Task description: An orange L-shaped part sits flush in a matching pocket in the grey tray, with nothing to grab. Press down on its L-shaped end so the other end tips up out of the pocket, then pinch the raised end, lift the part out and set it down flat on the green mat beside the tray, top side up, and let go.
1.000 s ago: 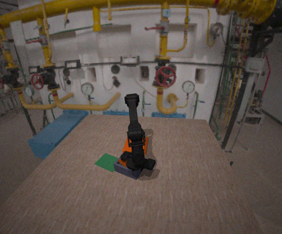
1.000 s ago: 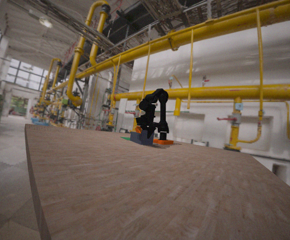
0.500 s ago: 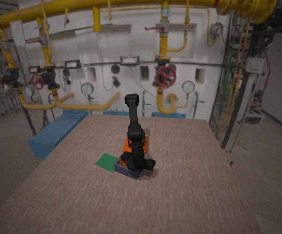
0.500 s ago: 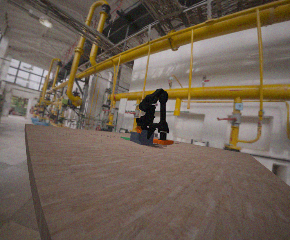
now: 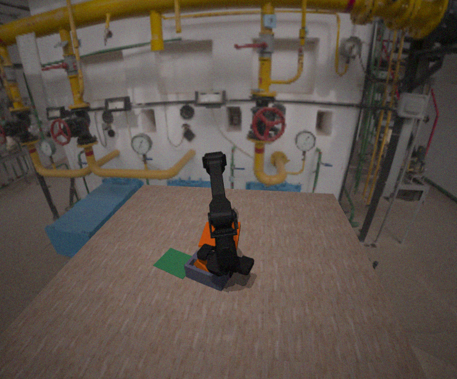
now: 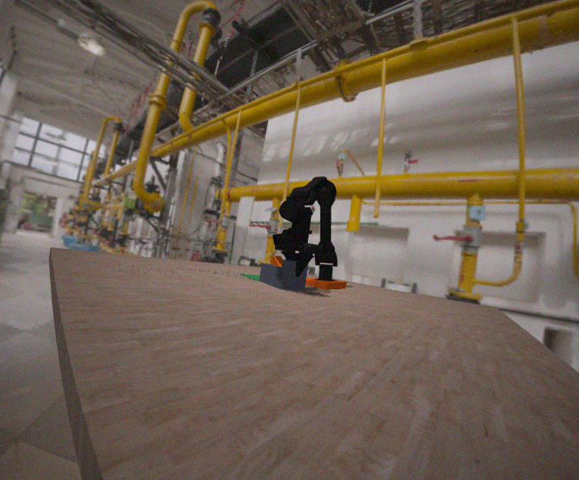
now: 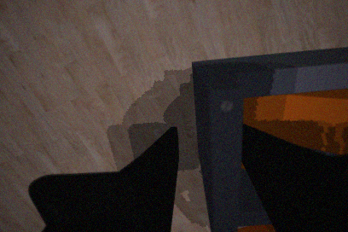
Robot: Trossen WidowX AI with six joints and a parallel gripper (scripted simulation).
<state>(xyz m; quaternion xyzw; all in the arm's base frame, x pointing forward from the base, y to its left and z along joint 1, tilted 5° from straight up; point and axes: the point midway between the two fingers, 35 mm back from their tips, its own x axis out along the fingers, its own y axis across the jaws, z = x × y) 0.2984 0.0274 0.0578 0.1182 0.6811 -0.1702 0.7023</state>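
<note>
My gripper tip is 30 mm past the orange L-shaped part and 50 mm to the left of it. From my gripper tip the other things lie so: green mat 100 mm behind, 210 mm to the right, 60 mm below.
</note>
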